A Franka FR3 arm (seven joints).
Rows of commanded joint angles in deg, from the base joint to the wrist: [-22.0 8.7 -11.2 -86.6 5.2 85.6 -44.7]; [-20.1 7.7 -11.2 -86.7 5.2 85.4 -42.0]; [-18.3 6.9 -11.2 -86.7 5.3 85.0 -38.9]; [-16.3 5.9 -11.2 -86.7 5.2 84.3 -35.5]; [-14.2 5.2 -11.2 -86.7 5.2 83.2 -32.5]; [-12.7 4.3 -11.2 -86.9 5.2 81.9 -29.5]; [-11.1 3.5 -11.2 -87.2 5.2 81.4 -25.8]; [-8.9 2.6 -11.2 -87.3 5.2 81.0 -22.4]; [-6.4 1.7 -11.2 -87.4 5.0 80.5 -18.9]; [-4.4 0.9 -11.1 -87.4 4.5 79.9 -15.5]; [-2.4 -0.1 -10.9 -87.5 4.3 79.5 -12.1]
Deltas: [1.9 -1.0 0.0 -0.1 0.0 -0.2 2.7]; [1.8 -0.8 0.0 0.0 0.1 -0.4 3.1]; [2.0 -1.0 0.0 0.0 -0.1 -0.7 3.4]; [2.1 -0.7 0.0 0.0 0.0 -1.1 3.0]; [1.5 -0.9 0.0 -0.2 0.0 -1.3 3.0]; [1.6 -0.8 0.0 -0.3 0.0 -0.5 3.7]; [2.2 -0.9 0.0 -0.1 0.0 -0.4 3.4]; [2.5 -0.9 0.0 -0.1 -0.2 -0.5 3.5]; [2.0 -0.8 0.1 0.0 -0.5 -0.6 3.4]; [2.0 -1.0 0.2 -0.1 -0.2 -0.4 3.4]
